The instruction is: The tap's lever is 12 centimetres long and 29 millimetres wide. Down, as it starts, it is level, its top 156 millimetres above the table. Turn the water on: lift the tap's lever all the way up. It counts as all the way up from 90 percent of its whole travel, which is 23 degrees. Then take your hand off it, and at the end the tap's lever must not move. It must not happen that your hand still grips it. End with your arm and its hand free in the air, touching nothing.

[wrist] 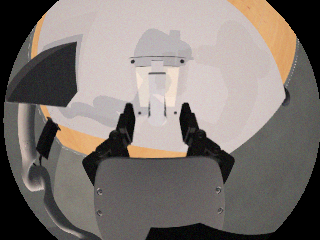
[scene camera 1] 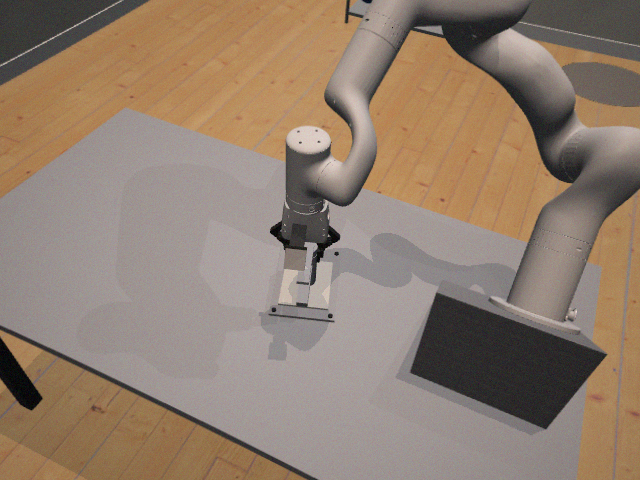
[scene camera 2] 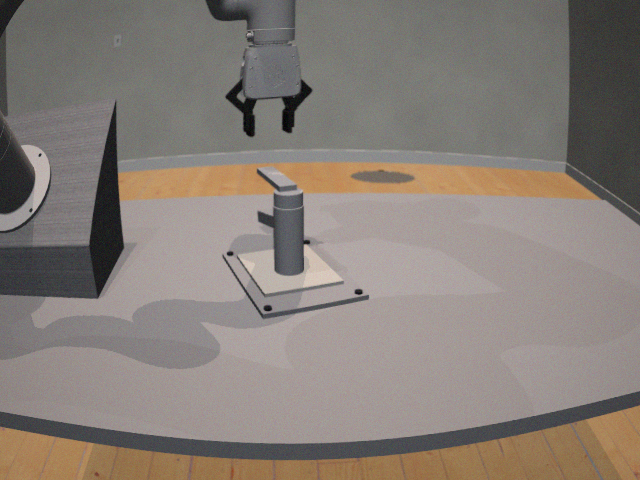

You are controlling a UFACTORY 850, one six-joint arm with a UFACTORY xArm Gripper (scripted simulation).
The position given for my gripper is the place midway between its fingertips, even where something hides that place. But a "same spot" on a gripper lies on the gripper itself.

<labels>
my gripper: wrist 157,110; scene camera 1; scene camera 2
same spot on my gripper: (scene camera 1: pixel 335 236) = (scene camera 2: pixel 230 90)
</labels>
